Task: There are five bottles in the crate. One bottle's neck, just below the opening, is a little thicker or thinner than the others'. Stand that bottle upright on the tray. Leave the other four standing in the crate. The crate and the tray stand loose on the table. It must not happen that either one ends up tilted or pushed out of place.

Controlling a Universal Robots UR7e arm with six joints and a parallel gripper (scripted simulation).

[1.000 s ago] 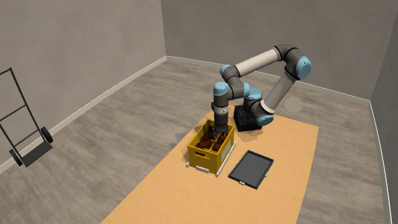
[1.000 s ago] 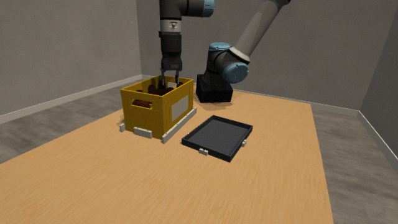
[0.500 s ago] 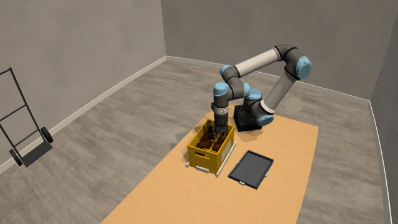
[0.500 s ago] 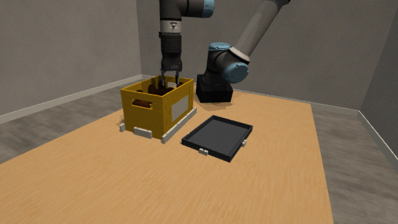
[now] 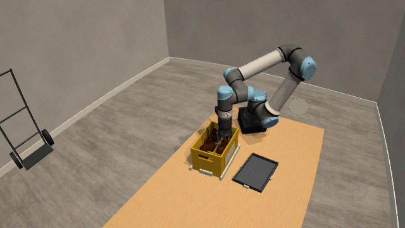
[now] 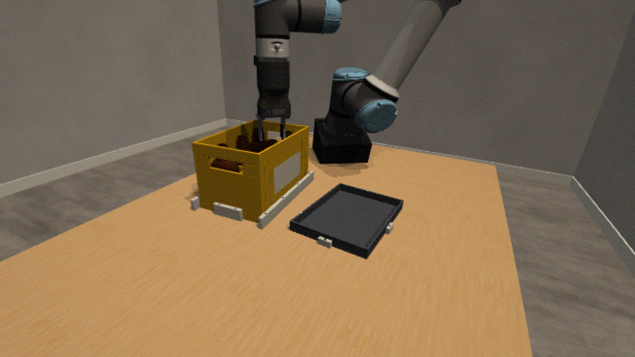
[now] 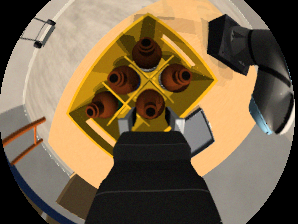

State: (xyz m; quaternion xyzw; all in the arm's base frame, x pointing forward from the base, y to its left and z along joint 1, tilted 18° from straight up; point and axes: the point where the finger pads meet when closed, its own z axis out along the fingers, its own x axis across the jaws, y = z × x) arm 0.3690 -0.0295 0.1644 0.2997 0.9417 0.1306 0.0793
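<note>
Right now the bottle is 10 cm below my hand. Also, from my hand: yellow crate: 10 cm below, 5 cm to the right, 1 cm ahead; then dark tray: 23 cm to the left, 17 cm below, 2 cm behind.
</note>
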